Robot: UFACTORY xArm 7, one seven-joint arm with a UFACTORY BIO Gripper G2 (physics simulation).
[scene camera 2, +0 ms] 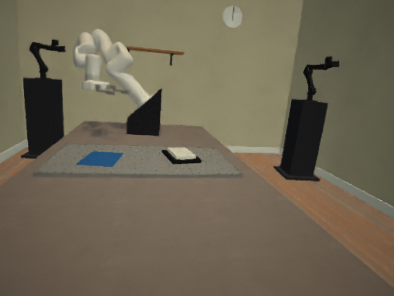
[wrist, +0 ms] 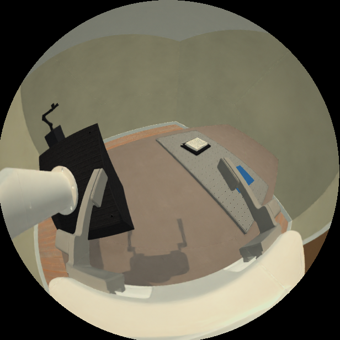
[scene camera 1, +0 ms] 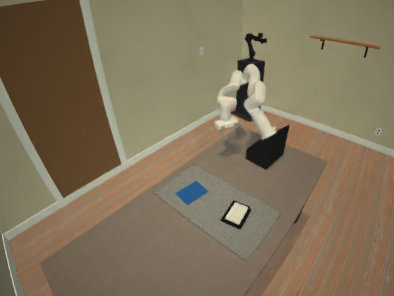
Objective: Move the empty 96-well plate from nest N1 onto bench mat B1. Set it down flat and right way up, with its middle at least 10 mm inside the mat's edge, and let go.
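Observation:
The pale 96-well plate sits flat in the black nest N1; its wells are too small to make out. The blue bench mat B1 lies flat, with nothing on it; the right finger partly covers it in the wrist view. My gripper is open and empty. It hangs high above the table near the robot's base, well away from the plate and the mat.
The grey perforated board carries the nest and the mat. The black wedge base stands at the table's back. Black pedestals with small black arms stand beyond the table.

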